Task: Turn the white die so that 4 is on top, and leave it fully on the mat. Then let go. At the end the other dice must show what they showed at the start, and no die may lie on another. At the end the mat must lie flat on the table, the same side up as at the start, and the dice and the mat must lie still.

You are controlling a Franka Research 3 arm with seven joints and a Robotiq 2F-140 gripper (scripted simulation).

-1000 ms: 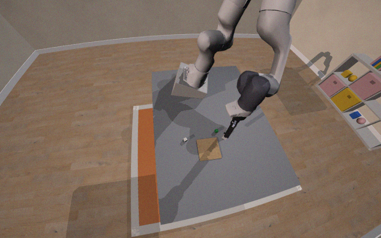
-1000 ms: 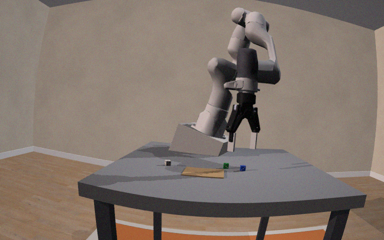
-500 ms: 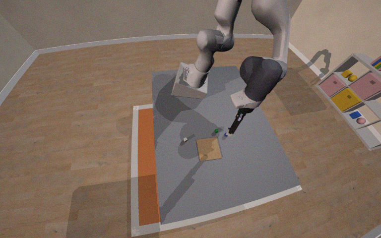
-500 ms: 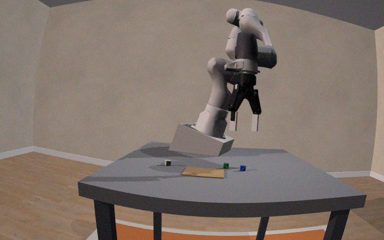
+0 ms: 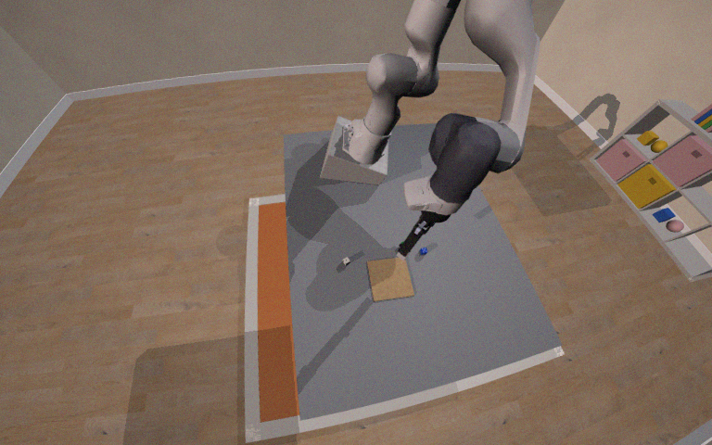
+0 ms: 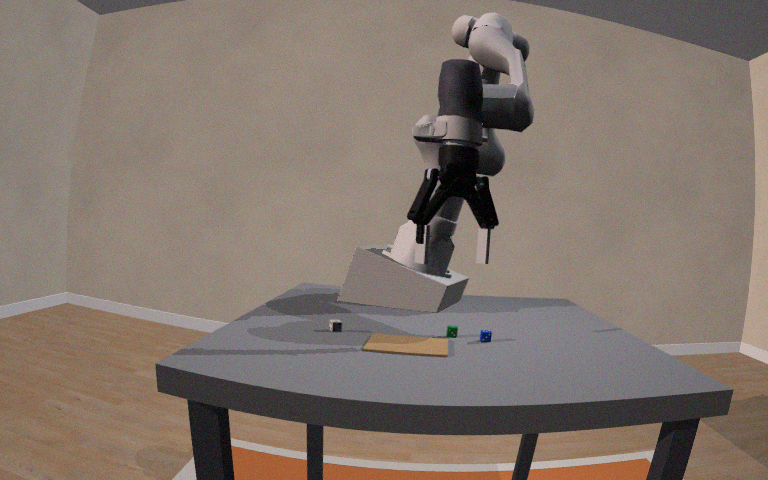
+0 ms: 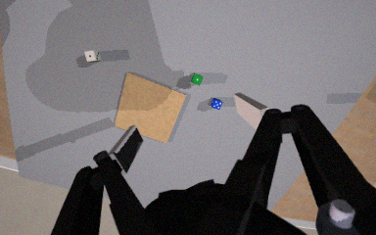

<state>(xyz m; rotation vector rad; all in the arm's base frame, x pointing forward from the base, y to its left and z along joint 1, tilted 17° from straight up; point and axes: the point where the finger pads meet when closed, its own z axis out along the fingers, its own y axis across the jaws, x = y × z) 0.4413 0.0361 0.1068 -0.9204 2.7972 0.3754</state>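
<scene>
My gripper is now 210 mm to the left of the white die, 140 mm above it and 20 mm past it. The rest, counted from my hand: green die (140 mm below, 50 mm behind, 10 mm to the left); blue die (140 mm below, 80 mm to the left, 10 mm behind); tan mat (150 mm below, 70 mm to the right, 60 mm ahead).
</scene>
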